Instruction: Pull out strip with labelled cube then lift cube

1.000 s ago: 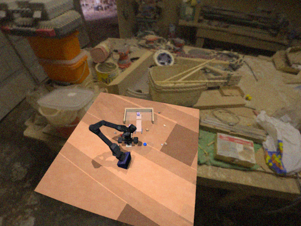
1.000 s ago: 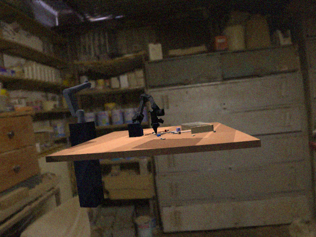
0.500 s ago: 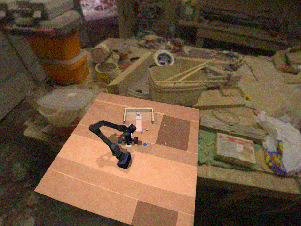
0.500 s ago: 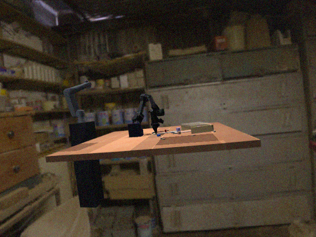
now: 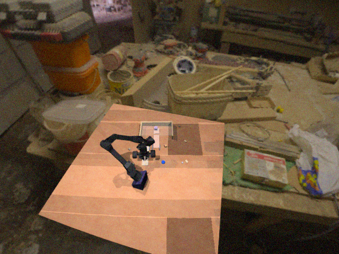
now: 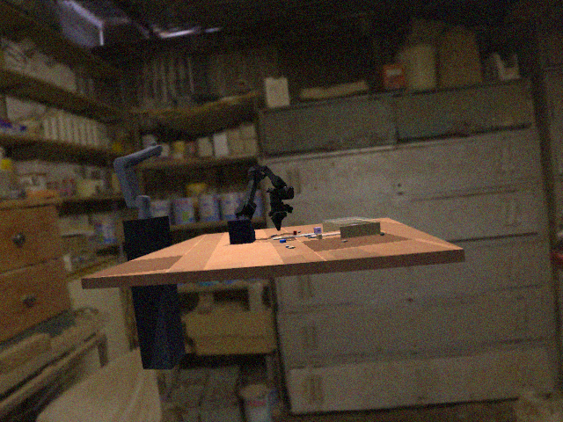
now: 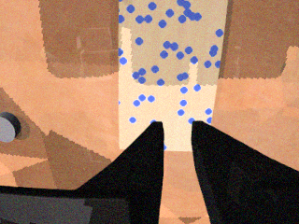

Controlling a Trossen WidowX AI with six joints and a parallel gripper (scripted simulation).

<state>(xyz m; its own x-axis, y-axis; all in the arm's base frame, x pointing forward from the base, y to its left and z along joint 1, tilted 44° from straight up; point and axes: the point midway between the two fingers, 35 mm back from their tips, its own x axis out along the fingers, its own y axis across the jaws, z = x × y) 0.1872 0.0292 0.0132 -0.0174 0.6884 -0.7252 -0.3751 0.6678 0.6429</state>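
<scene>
The red ball lies 110 mm to the left of my gripper tip, 70 mm ahead of it and 30 mm below it. From my gripper tip the other things lie so: blue ball (150 mm to the right, 40 mm below, 40 mm ahead).
</scene>
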